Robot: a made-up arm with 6 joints.
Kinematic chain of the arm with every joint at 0, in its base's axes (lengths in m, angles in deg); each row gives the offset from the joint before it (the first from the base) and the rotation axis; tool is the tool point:
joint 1: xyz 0 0 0.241 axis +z
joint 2: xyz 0 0.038 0 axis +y
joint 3: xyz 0 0 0.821 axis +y
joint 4: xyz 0 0 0.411 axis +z
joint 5: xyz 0 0 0 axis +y
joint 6: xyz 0 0 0.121 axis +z
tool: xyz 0 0 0
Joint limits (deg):
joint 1: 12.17..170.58
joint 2: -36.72..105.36
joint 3: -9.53..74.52
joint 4: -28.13..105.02
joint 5: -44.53..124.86
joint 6: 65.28..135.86
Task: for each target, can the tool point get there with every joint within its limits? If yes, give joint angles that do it. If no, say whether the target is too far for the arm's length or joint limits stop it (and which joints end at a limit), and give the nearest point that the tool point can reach.
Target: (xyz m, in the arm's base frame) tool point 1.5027 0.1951 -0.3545
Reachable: no: too far | nearest point 1.2279 0.2568 -0.2200 | short by 0.312 m
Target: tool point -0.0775 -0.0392 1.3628
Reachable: yes | joints 109.15 -25.81 63.35 49.55 31.48 102.95
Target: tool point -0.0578 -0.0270 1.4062
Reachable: yes | joints 97.61 -16.58 30.40 10.91 86.30 99.94
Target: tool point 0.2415 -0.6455 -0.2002
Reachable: no: joint limits stop it (at a limit: joint 1, joint 2, joint 3, joint 4) | nearest point 0.6762 0.1275 -0.3641 | short by 0.902 m
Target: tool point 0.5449 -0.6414 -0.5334
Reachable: no: joint limits stop it (at a limit: joint 1, joint 2, joint 3, joint 4) | nearest point 0.6763 0.1275 -0.4117 | short by 0.790 m
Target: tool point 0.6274 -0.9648 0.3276
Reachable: no: joint limits stop it (at a limit: joint 2, joint 3, joint 4, joint 5) | nearest point 0.4183 -0.6433 1.1169 | short by 0.878 m
